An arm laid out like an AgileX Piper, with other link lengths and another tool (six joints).
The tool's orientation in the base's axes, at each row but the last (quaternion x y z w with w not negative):
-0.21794, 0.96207, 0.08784, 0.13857
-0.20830, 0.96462, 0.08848, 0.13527
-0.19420, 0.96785, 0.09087, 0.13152
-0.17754, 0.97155, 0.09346, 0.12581
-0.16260, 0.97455, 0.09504, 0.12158
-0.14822, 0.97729, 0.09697, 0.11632
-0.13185, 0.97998, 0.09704, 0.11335
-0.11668, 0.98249, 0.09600, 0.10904
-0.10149, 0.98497, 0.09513, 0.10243
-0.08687, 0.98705, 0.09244, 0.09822
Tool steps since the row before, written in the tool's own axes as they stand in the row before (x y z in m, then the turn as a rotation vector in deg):
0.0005, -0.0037, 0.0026, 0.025, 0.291, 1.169
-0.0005, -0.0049, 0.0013, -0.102, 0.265, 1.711
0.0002, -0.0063, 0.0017, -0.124, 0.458, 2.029
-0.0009, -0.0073, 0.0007, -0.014, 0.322, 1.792
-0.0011, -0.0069, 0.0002, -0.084, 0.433, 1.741
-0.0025, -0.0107, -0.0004, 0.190, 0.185, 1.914
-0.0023, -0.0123, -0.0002, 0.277, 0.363, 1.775
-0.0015, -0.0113, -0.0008, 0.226, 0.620, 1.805
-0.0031, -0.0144, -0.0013, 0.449, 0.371, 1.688
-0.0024, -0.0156, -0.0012, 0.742, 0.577, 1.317
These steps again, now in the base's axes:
0.0018, -0.0029, -0.0030, 0.116, 0.517, -1.082
0.0028, -0.0039, -0.0016, 0.360, 0.665, -1.561
0.0027, -0.0054, -0.0025, 0.372, 0.920, -1.832
0.0037, -0.0063, -0.0014, 0.273, 0.706, -1.656
0.0034, -0.0060, -0.0009, 0.289, 0.818, -1.572
0.0056, -0.0095, -0.0006, 0.146, 0.551, -1.846
0.0056, -0.0111, -0.0012, -0.013, 0.669, -1.706
0.0041, -0.0106, -0.0007, -0.023, 0.931, -1.681
0.0059, -0.0136, -0.0005, -0.204, 0.627, -1.659
0.0051, -0.0150, -0.0009, -0.592, 0.707, -1.329

